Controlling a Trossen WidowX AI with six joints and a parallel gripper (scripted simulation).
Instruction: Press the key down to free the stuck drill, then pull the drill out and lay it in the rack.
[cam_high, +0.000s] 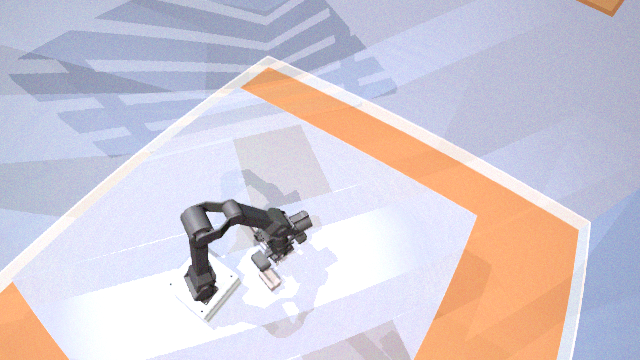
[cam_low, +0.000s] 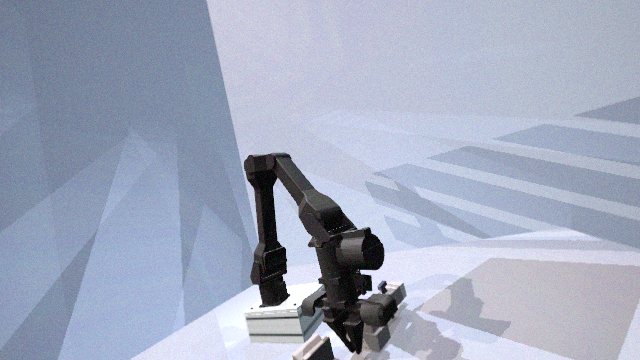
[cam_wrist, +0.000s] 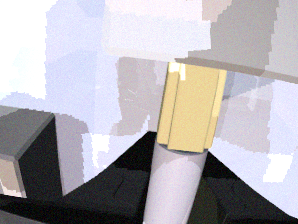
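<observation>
Right now the pale drill cylinder is 2 cm ahead of my gripper tip, 5 cm to the left of it and 3 cm above it. Also, from my gripper tip: rack 8 cm behind, 1 cm to the right; blue key 5 cm ahead, 15 cm to the left, 3 cm above; block 4 cm ahead, 12 cm to the left, 2 cm above.
</observation>
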